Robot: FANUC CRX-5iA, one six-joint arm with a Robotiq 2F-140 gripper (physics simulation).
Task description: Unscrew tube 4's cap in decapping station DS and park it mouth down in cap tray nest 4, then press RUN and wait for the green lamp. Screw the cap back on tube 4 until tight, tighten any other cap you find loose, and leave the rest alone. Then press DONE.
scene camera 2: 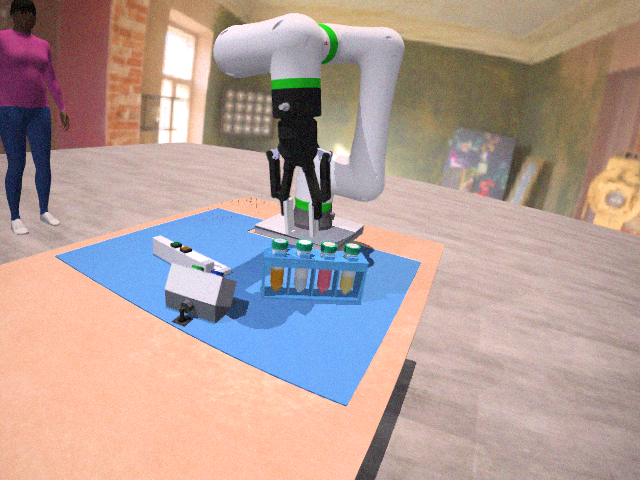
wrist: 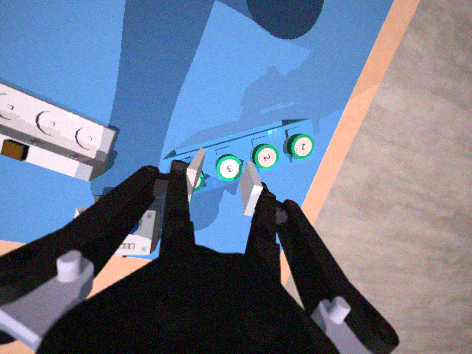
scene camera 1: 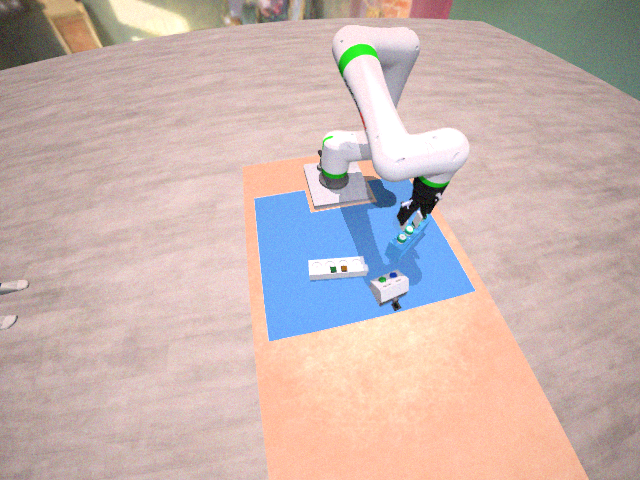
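Pixels of known places: gripper, fingertip midpoint: (scene camera 2: 301, 232) (wrist: 223, 166) (scene camera 1: 408, 225); arm's base, link origin: (scene camera 1: 333, 178).
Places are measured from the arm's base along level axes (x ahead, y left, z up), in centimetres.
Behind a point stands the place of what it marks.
My gripper (scene camera 1: 410, 223) @[y 13.2, x 44.3, z 11.1 cm] (scene camera 2: 300, 223) @[y 13.2, x 44.3, z 11.1 cm] (wrist: 223, 166) @[y 13.2, x 44.3, z 11.1 cm] is partly open and empty, its fingertips above the caps of the blue decapping station (scene camera 1: 395, 251) @[y 7.1, x 49.3, z 3.6 cm] (scene camera 2: 315, 257) @[y 17.0, x 44.8, z 6.6 cm]. Four green-rimmed white caps sit on the upright tubes. Tube 4's cap (scene camera 1: 401, 238) @[y 9.0, x 47.6, z 9.2 cm] (scene camera 2: 279, 244) @[y 10.2, x 48.7, z 9.1 cm] (wrist: 200, 181) @[y 10.9, x 47.1, z 9.3 cm] is at the end nearest the control box; my finger partly hides it in the wrist view. Cap 3 (scene camera 2: 303, 244) @[y 14.5, x 46.4, z 9.4 cm] (wrist: 229, 168) @[y 14.2, x 44.7, z 9.4 cm] shows between and beyond the fingertips. Cap 2 (wrist: 265, 157) @[y 18.6, x 42.4, z 9.3 cm] and cap 1 (wrist: 300, 146) @[y 23.1, x 40.0, z 9.3 cm] lie farther right. The frames do not show whether any cap is loose.
The white cap tray (scene camera 1: 323, 275) @[y -21.8, x 48.7, z 0.4 cm] (scene camera 2: 164, 251) @[y -21.4, x 48.7, z -0.4 cm] (wrist: 30, 114) @[y -14.8, x 44.5, z -1.7 cm] holds no visible caps; its green lamp (scene camera 1: 333, 269) @[y -17.8, x 48.5, z 2.5 cm] and amber lamp (scene camera 1: 344, 268) @[y -13.9, x 49.4, z 2.5 cm] look dark. The control box (scene camera 1: 391, 291) @[y -1.9, x 63.5, z 3.6 cm] (scene camera 2: 193, 284) @[y -0.1, x 63.7, z 3.2 cm] has a green button (scene camera 1: 382, 279) @[y -3.2, x 58.6, z 4.3 cm] and a blue button (scene camera 1: 393, 274) @[y 1.5, x 58.0, z 4.2 cm], beside the station.
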